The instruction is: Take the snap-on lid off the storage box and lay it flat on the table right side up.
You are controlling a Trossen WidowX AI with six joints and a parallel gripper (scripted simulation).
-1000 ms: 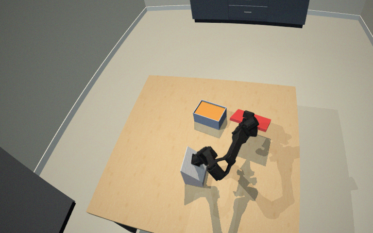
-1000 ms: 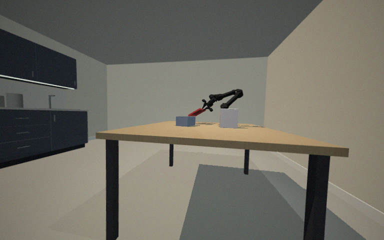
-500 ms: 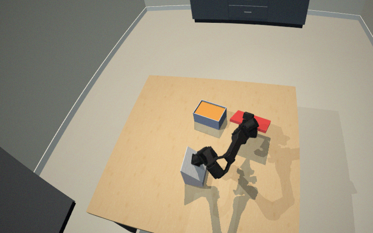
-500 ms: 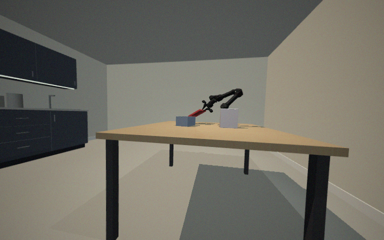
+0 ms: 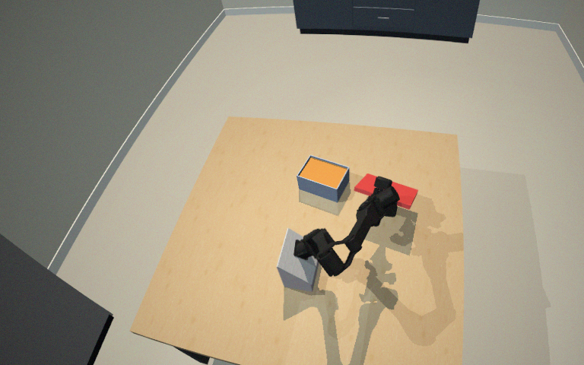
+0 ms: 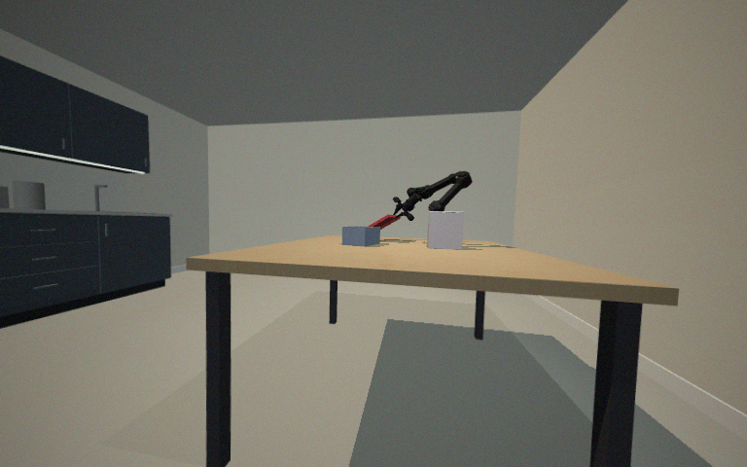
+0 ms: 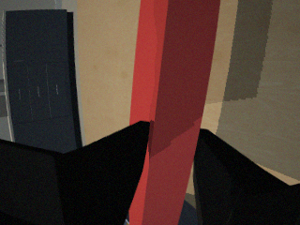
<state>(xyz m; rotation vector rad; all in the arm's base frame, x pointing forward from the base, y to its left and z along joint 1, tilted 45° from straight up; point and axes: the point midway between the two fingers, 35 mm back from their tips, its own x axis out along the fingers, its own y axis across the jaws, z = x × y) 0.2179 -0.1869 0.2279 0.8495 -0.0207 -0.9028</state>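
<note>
Now: gripper tip 7 cm short of the red lid, 2 cm to the left of it and 4 cm above it. Also, from my gripper tip: storage box: 18 cm ahead, 26 cm to the left, 11 cm below.
</note>
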